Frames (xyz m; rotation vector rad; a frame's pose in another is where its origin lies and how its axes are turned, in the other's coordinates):
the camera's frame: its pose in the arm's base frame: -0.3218 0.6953 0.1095 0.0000 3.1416 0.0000
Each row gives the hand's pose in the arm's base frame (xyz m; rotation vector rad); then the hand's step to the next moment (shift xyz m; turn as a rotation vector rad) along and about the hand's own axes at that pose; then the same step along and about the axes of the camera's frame.
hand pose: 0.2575 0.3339 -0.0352 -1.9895 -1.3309 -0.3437
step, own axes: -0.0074 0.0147 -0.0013 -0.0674 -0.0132 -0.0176
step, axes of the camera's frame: -0.0100 -0.0093 0.0093 0.0382 -0.0561 0.0204
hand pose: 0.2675 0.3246 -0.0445 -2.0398 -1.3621 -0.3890
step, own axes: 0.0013 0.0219 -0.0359 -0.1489 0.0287 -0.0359
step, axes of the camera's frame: -0.0241 -0.0282 -0.0199 0.0324 -0.1367 0.0674
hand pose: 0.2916 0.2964 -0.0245 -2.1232 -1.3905 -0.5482
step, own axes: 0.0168 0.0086 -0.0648 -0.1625 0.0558 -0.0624
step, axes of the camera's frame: -0.0116 -0.0320 -0.0583 0.0138 -0.1718 0.0609
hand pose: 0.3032 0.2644 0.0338 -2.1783 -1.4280 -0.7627
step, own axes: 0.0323 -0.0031 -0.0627 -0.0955 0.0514 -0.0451
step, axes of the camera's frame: 0.0058 -0.0151 -0.0687 -0.0073 -0.1132 0.0303
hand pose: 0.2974 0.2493 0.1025 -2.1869 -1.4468 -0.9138
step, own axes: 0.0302 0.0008 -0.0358 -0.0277 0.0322 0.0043
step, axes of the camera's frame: 0.0025 -0.0018 -0.0467 -0.0233 -0.0293 0.0205
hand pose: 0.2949 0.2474 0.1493 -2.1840 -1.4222 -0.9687
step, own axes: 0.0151 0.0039 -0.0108 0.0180 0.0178 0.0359
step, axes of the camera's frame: -0.0037 0.0015 -0.0186 -0.0332 0.0265 0.0112
